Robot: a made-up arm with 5 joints.
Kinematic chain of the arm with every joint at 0, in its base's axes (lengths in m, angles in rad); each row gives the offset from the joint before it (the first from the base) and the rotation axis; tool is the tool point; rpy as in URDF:
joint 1: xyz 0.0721 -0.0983 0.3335 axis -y
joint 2: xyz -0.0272 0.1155 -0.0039 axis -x
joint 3: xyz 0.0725 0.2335 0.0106 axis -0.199 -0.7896 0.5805
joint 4: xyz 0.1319 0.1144 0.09 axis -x
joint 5: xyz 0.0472 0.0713 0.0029 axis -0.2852 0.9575 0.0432
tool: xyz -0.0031 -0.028 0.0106 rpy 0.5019 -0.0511 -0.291
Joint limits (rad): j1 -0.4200..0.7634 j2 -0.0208..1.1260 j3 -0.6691..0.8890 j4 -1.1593..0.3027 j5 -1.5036..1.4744
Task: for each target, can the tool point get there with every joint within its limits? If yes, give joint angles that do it. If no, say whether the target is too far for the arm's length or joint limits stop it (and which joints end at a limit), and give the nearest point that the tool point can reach.
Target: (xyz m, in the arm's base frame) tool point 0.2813 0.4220 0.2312
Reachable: yes | joints 0.2139 0.6651 0.1816 -0.3907 -0.5078
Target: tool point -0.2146 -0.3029 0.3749
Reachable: no: joint limits stop it (at a limit: joint 1, joint 2, joint 3, joint 4, joint 5) | nearest point 0.2085 0.1327 -0.0384 | short by 0.735 m
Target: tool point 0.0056 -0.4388 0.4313
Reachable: no: joint limits stop it (at a limit: joint 1, joint 2, joint 3, joint 4) | nearest point 0.4385 0.1578 0.3899 | short by 0.738 m
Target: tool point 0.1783 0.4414 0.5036
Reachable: yes | joints 0.6217 0.1099 0.1881 0.0730 -0.1402
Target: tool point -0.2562 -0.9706 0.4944
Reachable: no: too far | nearest point 0.2085 0.1327 -0.0384 | short by 1.310 m
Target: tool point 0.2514 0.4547 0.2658
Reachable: yes | joints -0.1187 0.4515 0.2186 -0.3257 0.6301
